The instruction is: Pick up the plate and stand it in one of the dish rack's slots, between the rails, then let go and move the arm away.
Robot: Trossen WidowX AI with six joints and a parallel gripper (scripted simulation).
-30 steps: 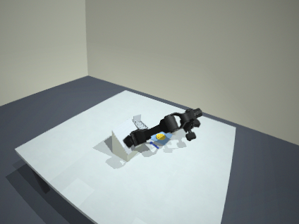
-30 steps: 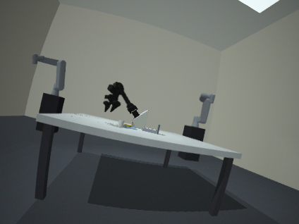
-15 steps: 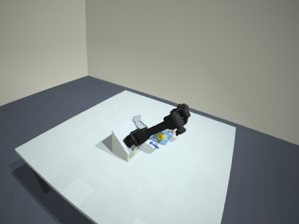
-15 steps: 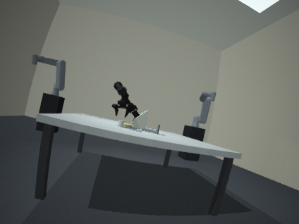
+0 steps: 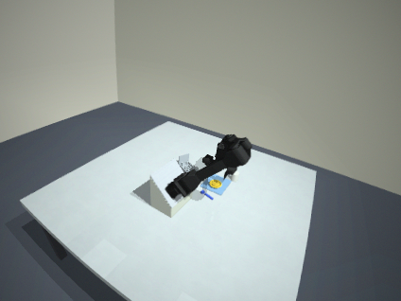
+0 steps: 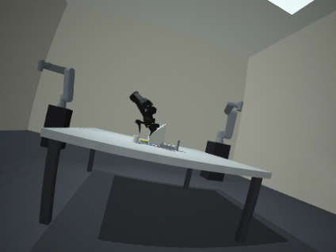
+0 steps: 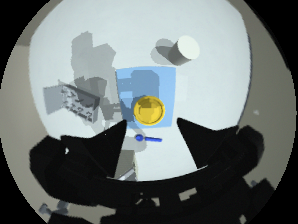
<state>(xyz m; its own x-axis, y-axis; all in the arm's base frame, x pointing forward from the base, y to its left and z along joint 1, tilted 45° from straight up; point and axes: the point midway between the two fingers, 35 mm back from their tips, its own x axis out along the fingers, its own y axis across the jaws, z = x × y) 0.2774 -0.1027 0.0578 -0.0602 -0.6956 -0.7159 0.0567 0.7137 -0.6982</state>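
My gripper tip is now 5 cm above the yellow plate. Round my gripper tip: blue spoon 10 cm behind, 1 cm to the left, 6 cm below; then small white cup 12 cm ahead, 7 cm to the right, 4 cm below; then light blue mat 2 cm ahead, 6 cm below.
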